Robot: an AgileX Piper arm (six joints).
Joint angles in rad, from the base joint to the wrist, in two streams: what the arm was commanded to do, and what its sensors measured. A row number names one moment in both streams.
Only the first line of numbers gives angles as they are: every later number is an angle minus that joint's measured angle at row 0.
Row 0, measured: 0.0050, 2.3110, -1.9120, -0.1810, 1.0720, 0.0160
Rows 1 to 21, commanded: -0.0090, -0.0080, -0.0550, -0.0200, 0.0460, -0.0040; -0.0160, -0.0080, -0.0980, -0.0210, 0.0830, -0.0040; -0.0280, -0.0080, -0.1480, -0.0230, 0.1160, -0.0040; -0.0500, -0.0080, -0.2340, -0.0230, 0.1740, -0.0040; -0.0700, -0.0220, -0.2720, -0.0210, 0.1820, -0.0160; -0.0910, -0.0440, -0.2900, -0.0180, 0.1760, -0.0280; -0.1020, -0.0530, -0.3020, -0.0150, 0.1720, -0.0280; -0.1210, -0.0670, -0.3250, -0.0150, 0.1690, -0.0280; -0.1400, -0.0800, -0.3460, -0.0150, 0.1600, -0.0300; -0.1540, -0.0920, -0.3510, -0.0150, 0.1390, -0.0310; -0.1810, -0.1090, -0.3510, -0.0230, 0.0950, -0.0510; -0.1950, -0.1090, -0.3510, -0.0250, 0.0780, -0.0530; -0.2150, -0.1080, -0.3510, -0.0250, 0.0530, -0.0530; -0.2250, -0.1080, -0.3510, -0.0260, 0.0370, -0.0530; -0.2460, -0.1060, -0.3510, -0.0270, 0.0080, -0.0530; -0.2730, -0.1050, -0.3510, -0.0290, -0.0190, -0.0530; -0.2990, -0.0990, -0.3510, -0.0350, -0.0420, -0.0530; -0.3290, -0.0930, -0.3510, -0.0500, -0.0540, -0.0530; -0.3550, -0.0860, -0.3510, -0.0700, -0.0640, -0.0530; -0.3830, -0.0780, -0.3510, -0.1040, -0.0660, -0.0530; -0.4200, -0.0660, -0.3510, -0.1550, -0.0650, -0.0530
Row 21, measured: -0.3840, -0.0790, -0.3460, -0.1000, -0.0550, -0.0490
